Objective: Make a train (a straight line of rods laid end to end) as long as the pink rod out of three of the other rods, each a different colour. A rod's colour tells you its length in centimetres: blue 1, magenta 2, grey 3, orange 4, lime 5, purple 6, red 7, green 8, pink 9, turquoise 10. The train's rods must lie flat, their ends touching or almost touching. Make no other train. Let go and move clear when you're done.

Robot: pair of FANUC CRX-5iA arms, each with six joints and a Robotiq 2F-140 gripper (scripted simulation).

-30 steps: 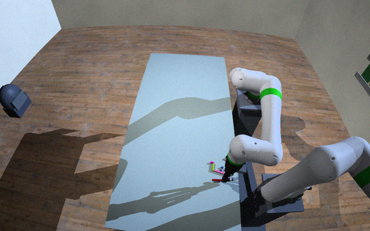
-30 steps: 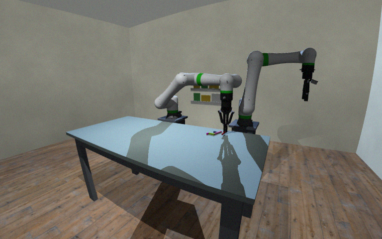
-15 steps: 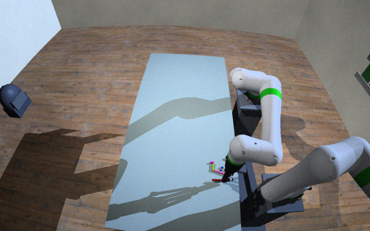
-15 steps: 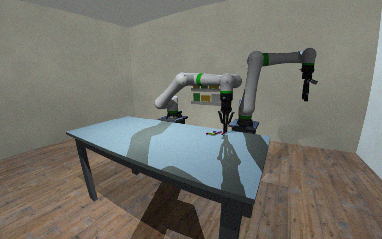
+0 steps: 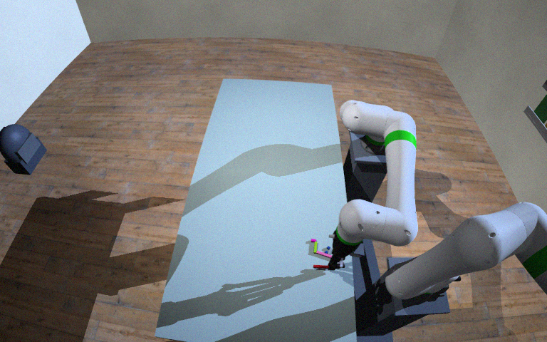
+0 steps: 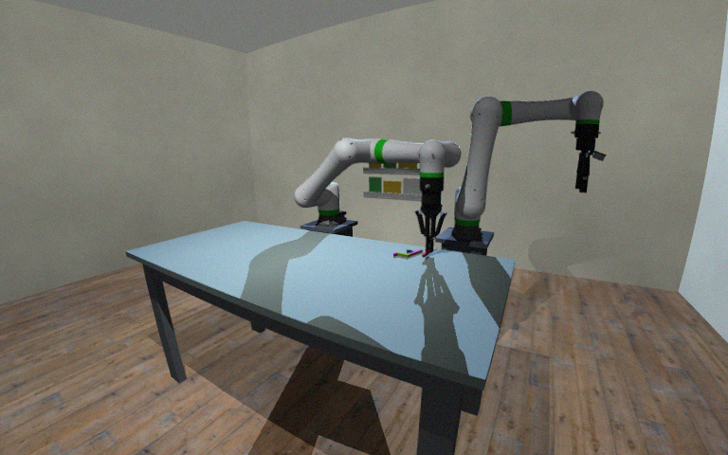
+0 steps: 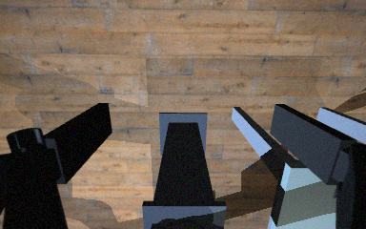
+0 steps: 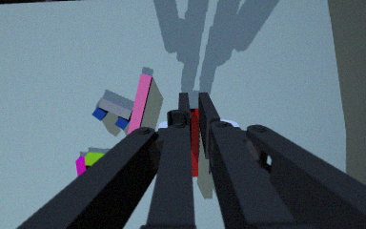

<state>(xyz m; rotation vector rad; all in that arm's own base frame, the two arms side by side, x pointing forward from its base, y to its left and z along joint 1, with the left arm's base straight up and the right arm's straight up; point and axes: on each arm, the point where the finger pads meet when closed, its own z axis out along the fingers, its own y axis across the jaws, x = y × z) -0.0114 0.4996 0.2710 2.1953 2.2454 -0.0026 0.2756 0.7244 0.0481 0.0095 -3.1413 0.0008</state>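
My right gripper is now 6 cm to the left of the pink rod, 4 cm above it and 1 cm short of it. The rest, counted from my right hand: grey rod 7 cm to the right, 4 cm below, 1 cm behind; red rod 4 cm ahead, 3 cm below; lime rod 10 cm to the right, 5 cm ahead, 4 cm below.
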